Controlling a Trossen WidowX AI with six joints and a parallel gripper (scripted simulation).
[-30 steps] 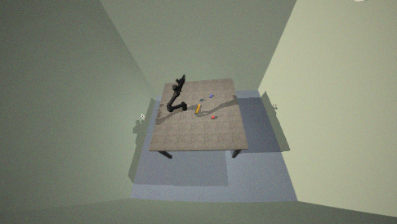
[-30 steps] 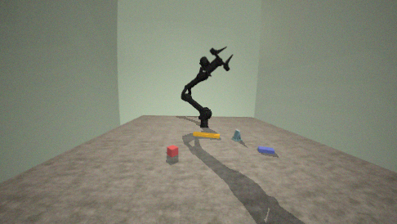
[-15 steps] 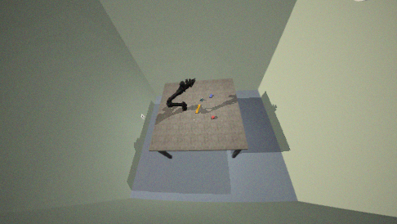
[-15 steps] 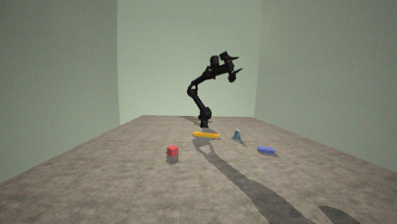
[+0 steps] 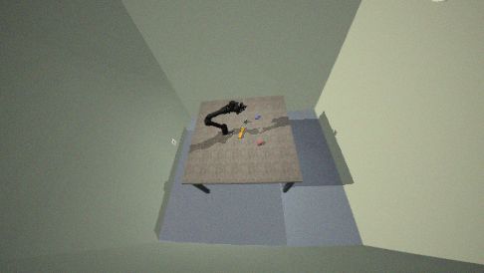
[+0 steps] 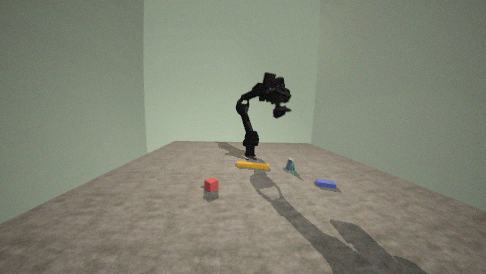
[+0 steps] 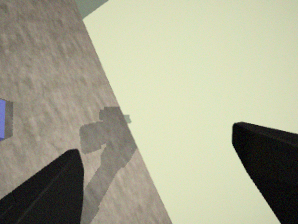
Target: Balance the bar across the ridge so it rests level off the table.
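My gripper tip is 30 cm above the yellow bar, 14 cm to the left of it and 8 cm past it. Round my gripper tip: flat blue block: 30 cm below, 13 cm ahead, 11 cm to the left; then red cube: 31 cm to the right, 29 cm below, 14 cm ahead.
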